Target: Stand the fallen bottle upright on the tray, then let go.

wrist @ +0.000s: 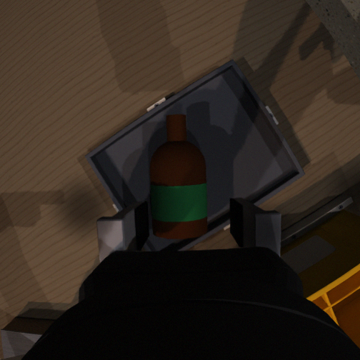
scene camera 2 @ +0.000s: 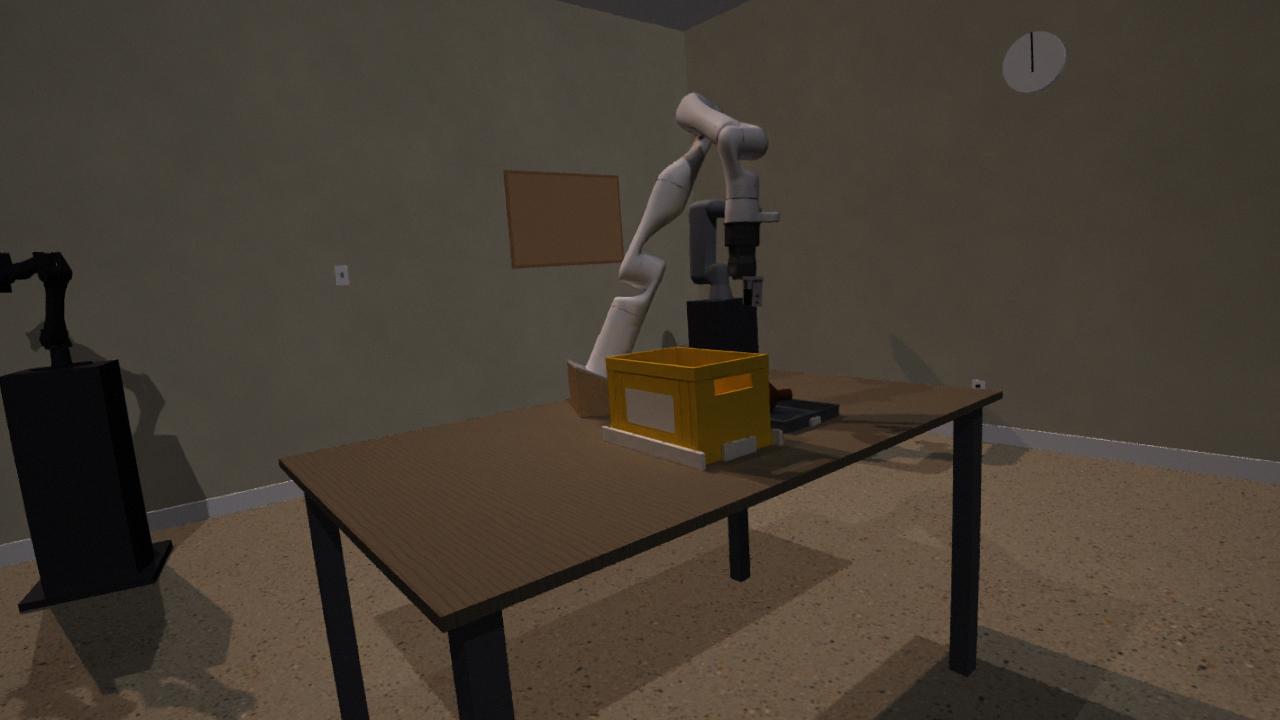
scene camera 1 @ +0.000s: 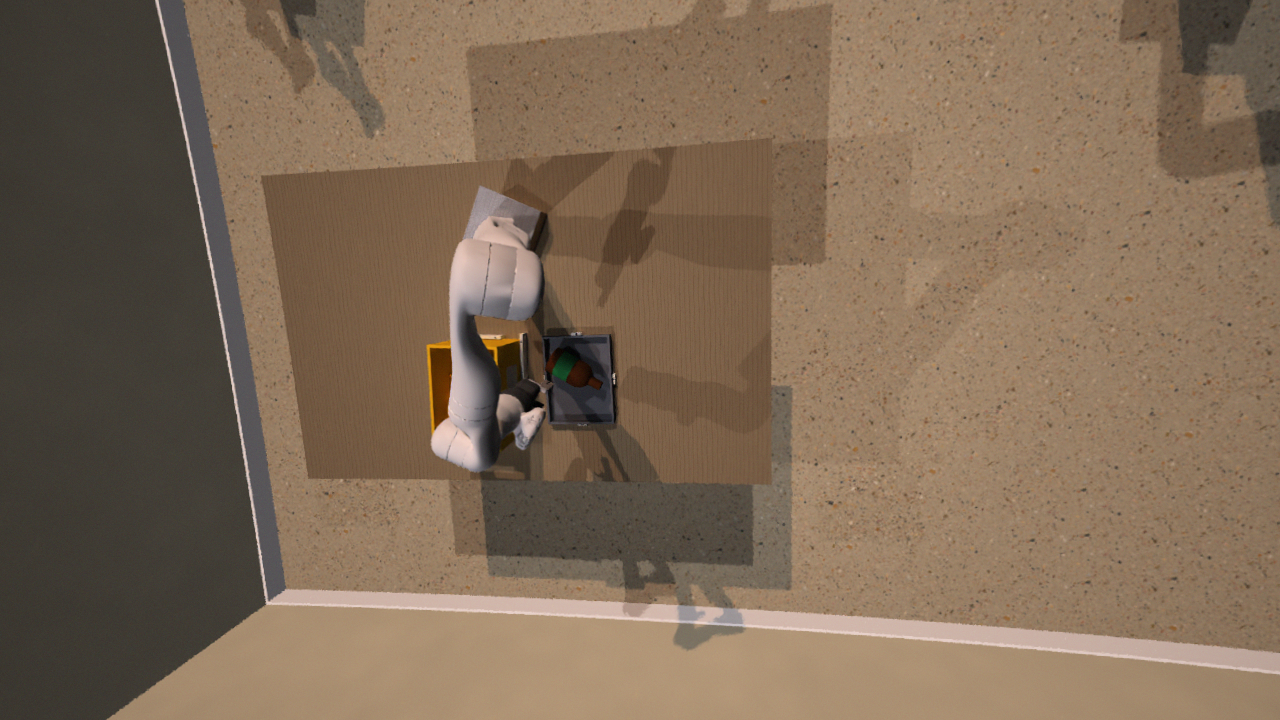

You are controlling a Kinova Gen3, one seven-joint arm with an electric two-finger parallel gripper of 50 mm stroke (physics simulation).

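Places are measured from the arm's base along level axes (x ahead, y left, z up), in millimetres.
Where they show: gripper, fingertip midpoint: (scene camera 2: pixel 752 305) (scene camera 1: pixel 544 393); arm's base, link origin: (scene camera 2: pixel 602 375).
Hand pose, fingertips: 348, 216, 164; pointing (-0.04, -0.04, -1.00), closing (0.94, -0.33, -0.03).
Each offset is from my fingertips to the centre of the thing, as dx, dy, dz. "*": to the spot under its first point.
A brown bottle with a green label {-14, +18, -212} (scene camera 1: pixel 565 365) (scene camera 2: pixel 782 394) (wrist: pixel 178 200) lies on its side in the dark grey tray {* +97, +57, -249} (scene camera 1: pixel 588 410) (scene camera 2: pixel 810 411) (wrist: pixel 255 150). Its base is near a tray corner on the crate side, and its neck points across the tray. In scene camera 2 the crate hides most of it. My gripper (scene camera 1: pixel 545 387) (scene camera 2: pixel 752 297) (wrist: pixel 188 217) is open and empty, pointing down, well above the table. In the wrist view the bottle's base and label appear between the two fingers, lower down and nearer the left finger.
A yellow crate with compartments {+74, -233, -166} (scene camera 1: pixel 432 385) (scene camera 2: pixel 729 416) (wrist: pixel 340 281) stands close beside the tray and rises well above it. Pale strips {* +110, -333, -233} (scene camera 2: pixel 653 445) (wrist: pixel 320 218) run along the crate's foot. Small pale brackets (wrist: pixel 156 104) sit against the tray's sides. The arm's base block (scene camera 1: pixel 483 207) stands on the table.
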